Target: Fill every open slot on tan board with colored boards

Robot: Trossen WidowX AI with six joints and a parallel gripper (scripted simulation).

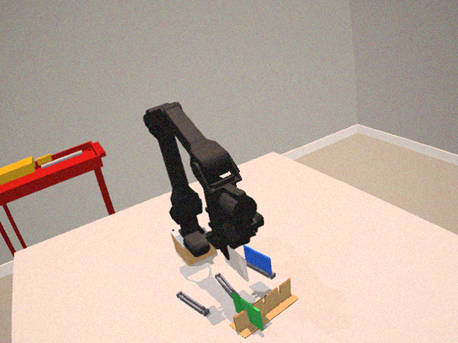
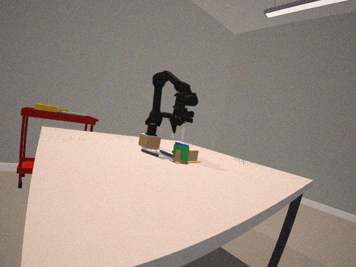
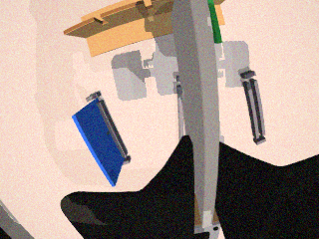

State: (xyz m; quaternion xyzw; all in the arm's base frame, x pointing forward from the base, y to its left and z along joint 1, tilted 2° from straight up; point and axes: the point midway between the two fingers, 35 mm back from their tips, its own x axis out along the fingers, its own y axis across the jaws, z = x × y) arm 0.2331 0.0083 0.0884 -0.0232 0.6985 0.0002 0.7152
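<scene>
My gripper tip is now 110 mm short of the tan board, 100 mm above it and 20 mm to the right of it. Also, from my gripper tip: green board 110 mm ahead, 90 mm below, 30 mm to the right; blue board 100 mm to the left, 100 mm below, 40 mm behind; white board 30 mm ahead.
</scene>
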